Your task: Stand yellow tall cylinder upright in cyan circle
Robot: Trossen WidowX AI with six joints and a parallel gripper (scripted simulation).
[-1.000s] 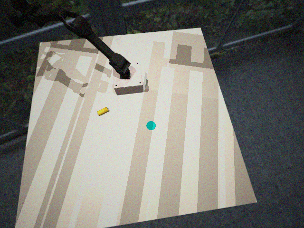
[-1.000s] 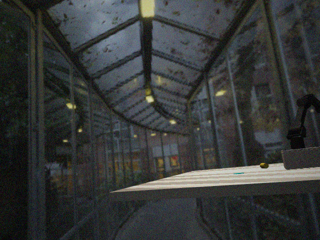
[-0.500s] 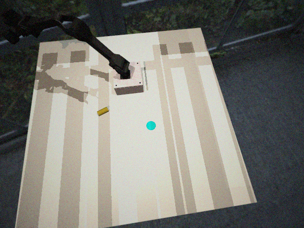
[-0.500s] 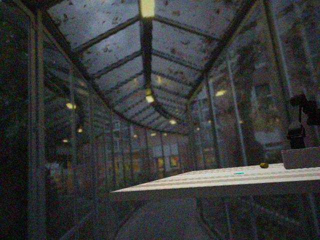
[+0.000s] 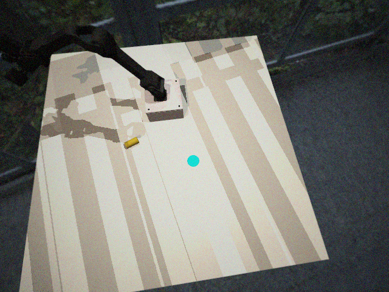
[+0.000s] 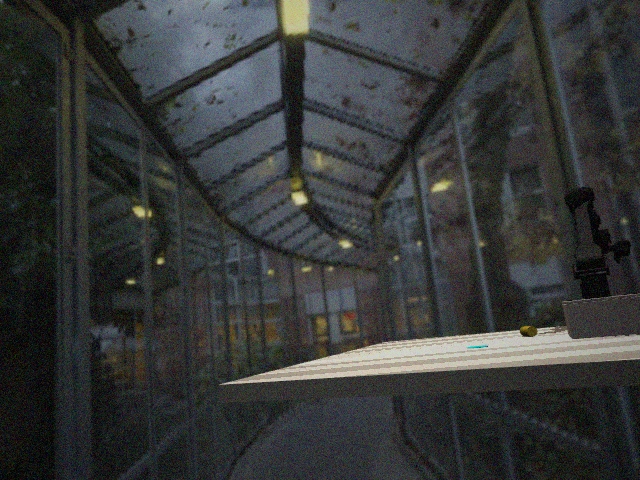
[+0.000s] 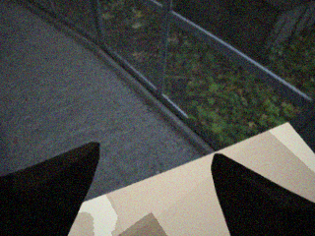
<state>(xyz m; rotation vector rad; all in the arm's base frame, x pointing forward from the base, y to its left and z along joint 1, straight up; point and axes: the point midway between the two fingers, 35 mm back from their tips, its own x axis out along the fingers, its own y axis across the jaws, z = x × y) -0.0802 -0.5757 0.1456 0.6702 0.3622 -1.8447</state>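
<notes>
Now: gripper tip 300 mm short of the yellow tall cylinder, 440 mm to the right of it and 210 mm above it. The rest, counted from my gripper tip: cyan circle (420 mm ahead, 750 mm to the left, 230 mm below).
</notes>
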